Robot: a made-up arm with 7 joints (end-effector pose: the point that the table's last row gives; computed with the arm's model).
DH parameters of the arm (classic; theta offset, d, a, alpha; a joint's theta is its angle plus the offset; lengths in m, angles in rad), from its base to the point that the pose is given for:
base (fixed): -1.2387 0 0.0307 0
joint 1: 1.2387 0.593 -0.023 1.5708
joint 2: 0 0.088 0.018 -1.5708
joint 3: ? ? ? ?
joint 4: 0 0.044 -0.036 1.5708
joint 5: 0 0.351 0.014 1.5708
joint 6: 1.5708 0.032 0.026 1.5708
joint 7: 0.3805 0 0.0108 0
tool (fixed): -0.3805 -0.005 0 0
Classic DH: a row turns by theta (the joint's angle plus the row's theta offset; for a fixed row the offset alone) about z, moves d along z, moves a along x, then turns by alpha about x.
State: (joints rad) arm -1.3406 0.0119 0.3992 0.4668 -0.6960 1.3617 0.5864
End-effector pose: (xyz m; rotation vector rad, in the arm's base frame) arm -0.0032 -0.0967 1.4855 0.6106 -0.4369 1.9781
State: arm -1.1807 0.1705 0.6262 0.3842 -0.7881 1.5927 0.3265
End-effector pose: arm -0.0620 0.0760 1.4799 0.2853 0.1248 2.0953
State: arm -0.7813 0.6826 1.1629 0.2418 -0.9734 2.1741 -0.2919
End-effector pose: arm -0.4464 0.3386 1.2661 -1.3067 0.6189 1.9617
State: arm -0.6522 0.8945 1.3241 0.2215 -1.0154 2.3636 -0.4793
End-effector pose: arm -0.5961 0.3467 1.1274 -1.8937 0.4642 1.7964
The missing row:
joint 3: 0 0.542 0.005 -1.5708
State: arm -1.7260 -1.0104 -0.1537 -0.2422 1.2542 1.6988 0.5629
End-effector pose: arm -0.1565 -0.6970 1.1067 -0.2442 -1.0459 2.8642
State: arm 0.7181 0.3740 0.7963 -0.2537 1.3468 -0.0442 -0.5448
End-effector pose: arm -0.2366 -0.4086 1.4155 0.7288 -1.7272 -1.0155
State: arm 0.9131 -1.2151 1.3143 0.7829 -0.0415 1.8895 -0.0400
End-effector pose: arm 0.3918 0.6437 0.8218 -1.3613 -0.1866 -0.5554
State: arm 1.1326 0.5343 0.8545 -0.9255 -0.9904 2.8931 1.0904
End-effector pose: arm 0.0592 -0.6354 1.0895 2.4302 0.9044 -0.8780
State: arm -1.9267 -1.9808 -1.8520 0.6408 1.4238 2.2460 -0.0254
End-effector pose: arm -0.5074 -0.6026 0.2819 0.8850 -0.7987 0.2709
